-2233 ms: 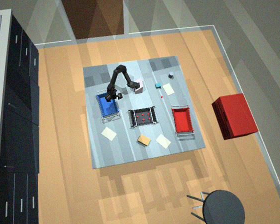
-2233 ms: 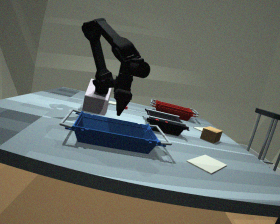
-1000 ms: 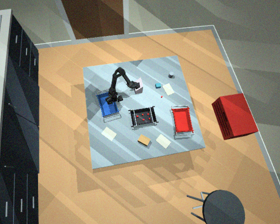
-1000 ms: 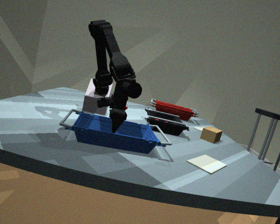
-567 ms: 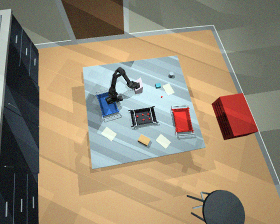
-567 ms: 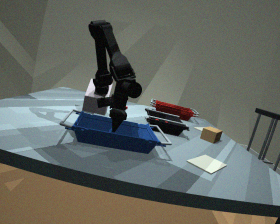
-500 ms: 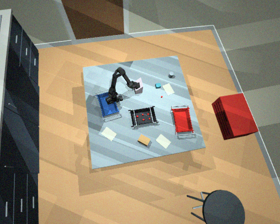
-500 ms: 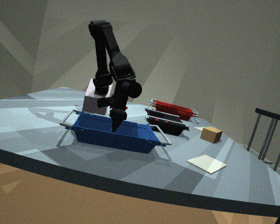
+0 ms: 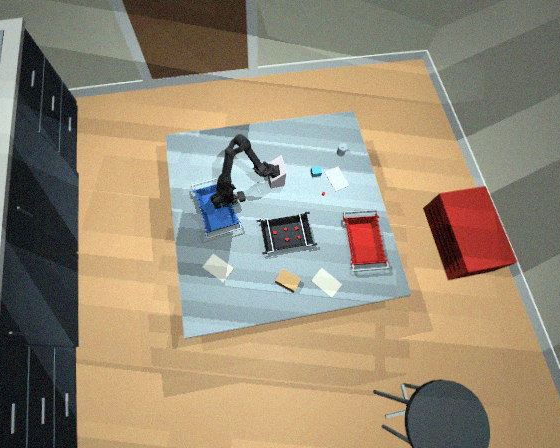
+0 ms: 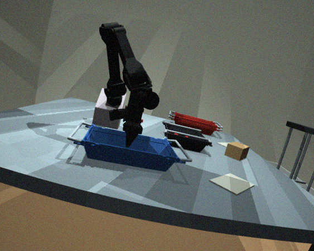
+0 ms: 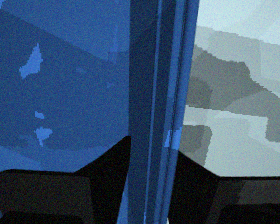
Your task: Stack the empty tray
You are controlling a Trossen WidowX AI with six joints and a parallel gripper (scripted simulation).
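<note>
The blue tray lies 80 mm to the right of my gripper tip, 30 mm above it and 10 mm ahead of it. From my gripper tip the other things lie so: red cube 590 mm to the left; cyan block 570 mm to the left, 150 mm behind, 10 mm above; brown box 510 mm ahead, 270 mm to the left, 20 mm above.
</note>
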